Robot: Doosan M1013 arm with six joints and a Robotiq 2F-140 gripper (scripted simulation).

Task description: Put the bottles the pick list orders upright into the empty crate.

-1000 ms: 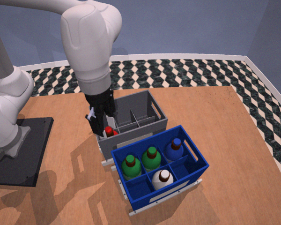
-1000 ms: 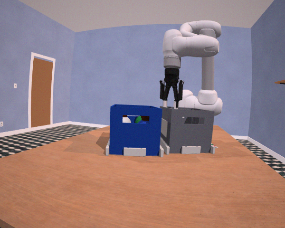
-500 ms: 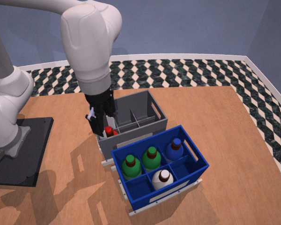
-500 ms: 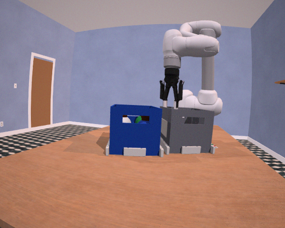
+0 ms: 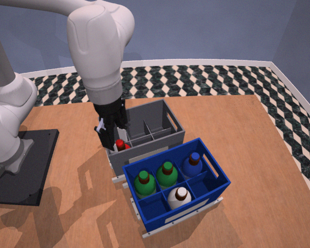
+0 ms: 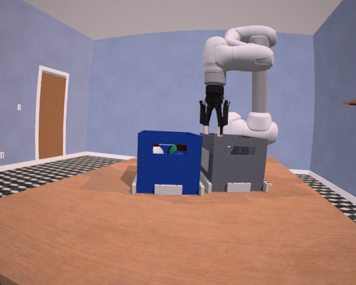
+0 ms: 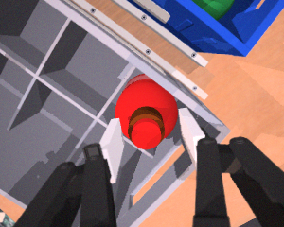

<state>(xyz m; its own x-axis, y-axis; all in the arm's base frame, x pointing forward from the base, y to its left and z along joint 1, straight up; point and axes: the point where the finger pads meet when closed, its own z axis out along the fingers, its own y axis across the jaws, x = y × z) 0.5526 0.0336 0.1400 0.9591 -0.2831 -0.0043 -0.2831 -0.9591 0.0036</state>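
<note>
My hand is 8 cm above the red bottle. The rest, counted from my hand: blue crate 20 cm ahead, 11 cm to the right, 9 cm below; then green bottle 17 cm ahead, 7 cm to the right, 8 cm below; then grey crate 6 cm ahead, 8 cm to the left, 9 cm below.
</note>
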